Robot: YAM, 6 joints.
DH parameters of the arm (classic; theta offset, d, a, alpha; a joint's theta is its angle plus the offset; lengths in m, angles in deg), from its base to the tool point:
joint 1: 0 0.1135 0.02 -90
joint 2: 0 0 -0.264 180
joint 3: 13.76 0 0.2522 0
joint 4: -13.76 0 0.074 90
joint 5: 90 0 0 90
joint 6: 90 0.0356 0 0
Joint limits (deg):
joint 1: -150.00..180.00
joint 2: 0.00..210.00
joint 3: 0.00..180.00
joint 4: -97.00..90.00
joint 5: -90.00..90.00
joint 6: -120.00..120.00
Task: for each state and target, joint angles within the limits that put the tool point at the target. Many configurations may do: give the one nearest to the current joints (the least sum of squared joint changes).
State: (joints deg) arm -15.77 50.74 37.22 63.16 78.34 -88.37
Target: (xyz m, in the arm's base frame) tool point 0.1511 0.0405 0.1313
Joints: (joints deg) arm 27.70 69.11 0.99 51.46 74.88 -88.37
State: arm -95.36 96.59 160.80 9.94 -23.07 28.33
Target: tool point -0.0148 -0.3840 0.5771
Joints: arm -94.52 107.23 134.55 -1.79 -25.82 28.33
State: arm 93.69 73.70 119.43 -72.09 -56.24 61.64
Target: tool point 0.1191 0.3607 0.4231
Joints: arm 67.45 105.60 121.00 -60.39 -52.81 61.64
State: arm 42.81 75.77 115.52 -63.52 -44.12 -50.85
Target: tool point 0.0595 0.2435 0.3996
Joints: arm 70.45 79.99 92.58 -72.73 -45.50 -50.85
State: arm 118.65 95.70 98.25 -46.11 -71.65 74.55
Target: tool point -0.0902 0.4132 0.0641
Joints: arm 97.86 136.81 88.66 -41.16 -67.42 74.55
